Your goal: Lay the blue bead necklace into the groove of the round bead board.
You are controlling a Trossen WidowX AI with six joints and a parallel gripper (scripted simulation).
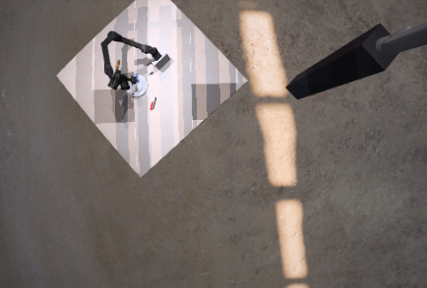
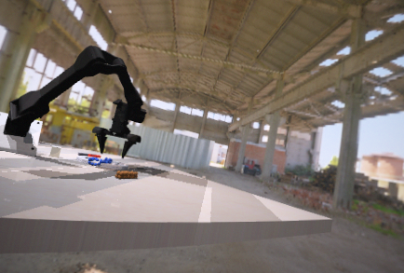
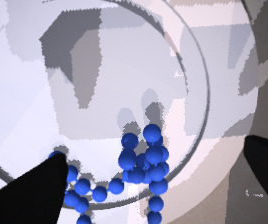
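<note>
My gripper tip is 2 cm past the round white bead board, 4 cm to the right of it and 3 cm above it. Round my gripper tip: small white block 19 cm behind, 5 cm to the left, 2 cm below; red pen-like object 27 cm to the left, 3 cm below.
</note>
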